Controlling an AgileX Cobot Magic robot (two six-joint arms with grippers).
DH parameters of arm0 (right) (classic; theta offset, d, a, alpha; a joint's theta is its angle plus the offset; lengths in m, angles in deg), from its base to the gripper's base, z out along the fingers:
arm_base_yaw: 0 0.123 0 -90
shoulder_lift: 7.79 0 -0.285 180
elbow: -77.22 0 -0.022 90
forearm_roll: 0 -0.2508 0 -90
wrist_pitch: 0 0 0.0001 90
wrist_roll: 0 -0.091 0 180
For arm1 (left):
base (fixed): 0 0 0 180
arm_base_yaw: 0 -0.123 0 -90
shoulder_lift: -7.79 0 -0.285 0
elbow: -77.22 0 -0.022 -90
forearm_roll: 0 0.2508 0 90
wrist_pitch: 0 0 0.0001 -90
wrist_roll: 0 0.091 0 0
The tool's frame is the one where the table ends.
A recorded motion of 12 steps. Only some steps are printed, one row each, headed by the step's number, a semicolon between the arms.
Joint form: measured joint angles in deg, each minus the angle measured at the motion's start. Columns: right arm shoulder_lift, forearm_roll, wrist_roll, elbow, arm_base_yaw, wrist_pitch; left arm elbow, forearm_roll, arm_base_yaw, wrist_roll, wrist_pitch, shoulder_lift.
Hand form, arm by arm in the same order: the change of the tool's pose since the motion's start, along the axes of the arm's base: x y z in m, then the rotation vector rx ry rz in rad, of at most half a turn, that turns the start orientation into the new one. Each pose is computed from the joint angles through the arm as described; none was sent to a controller.
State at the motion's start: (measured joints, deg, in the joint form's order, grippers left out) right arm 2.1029 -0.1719 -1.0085 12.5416 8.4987 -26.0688; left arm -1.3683 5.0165 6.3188 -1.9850 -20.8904 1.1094
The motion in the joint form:
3: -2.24 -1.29 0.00 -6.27 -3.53 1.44; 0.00 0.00 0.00 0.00 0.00 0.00
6: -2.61 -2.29 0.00 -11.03 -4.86 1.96; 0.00 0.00 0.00 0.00 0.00 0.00
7: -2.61 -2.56 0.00 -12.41 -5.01 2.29; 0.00 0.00 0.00 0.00 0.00 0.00
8: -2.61 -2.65 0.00 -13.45 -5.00 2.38; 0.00 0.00 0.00 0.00 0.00 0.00
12: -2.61 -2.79 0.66 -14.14 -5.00 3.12; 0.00 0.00 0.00 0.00 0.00 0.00
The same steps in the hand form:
3: 0.0033 -0.0016 -0.0318 0.0165 0.0475 -0.0567; 0.0000 0.0000 0.0000 0.0000 0.0000 0.0000
6: 0.0062 -0.0019 -0.0582 0.0272 0.1163 -0.0777; 0.0000 0.0000 0.0000 0.0000 0.0000 0.0000
7: 0.0069 -0.0018 -0.0658 0.0302 0.1350 -0.0801; 0.0000 0.0000 0.0000 0.0000 0.0000 0.0000
8: 0.0072 -0.0018 -0.0717 0.0301 0.1516 -0.0801; 0.0000 0.0000 0.0000 0.0000 0.0000 0.0000
12: 0.0077 -0.0017 -0.0746 0.0216 0.1498 -0.0774; 0.0000 0.0000 0.0000 0.0000 0.0000 0.0000

